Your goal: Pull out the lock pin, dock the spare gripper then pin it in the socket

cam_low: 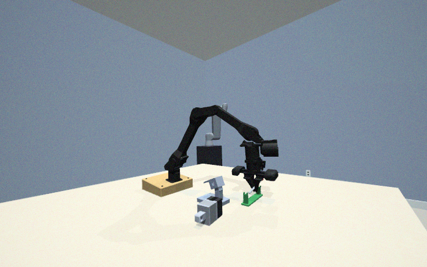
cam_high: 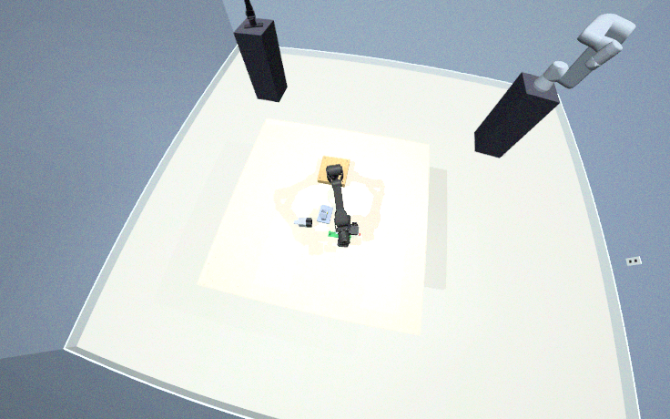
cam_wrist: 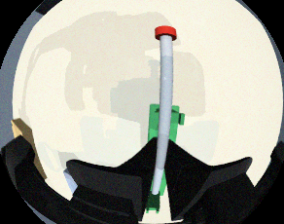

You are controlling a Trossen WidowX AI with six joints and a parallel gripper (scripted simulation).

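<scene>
The green cradle lies 10 mm ahead of my gripper tip and 30 mm to the right of it. From my gripper tip the other things lie so: grey mount: 90 mm behind, 160 mm to the right, 30 mm above; spare gripper: 270 mm to the right, 10 mm above.
</scene>
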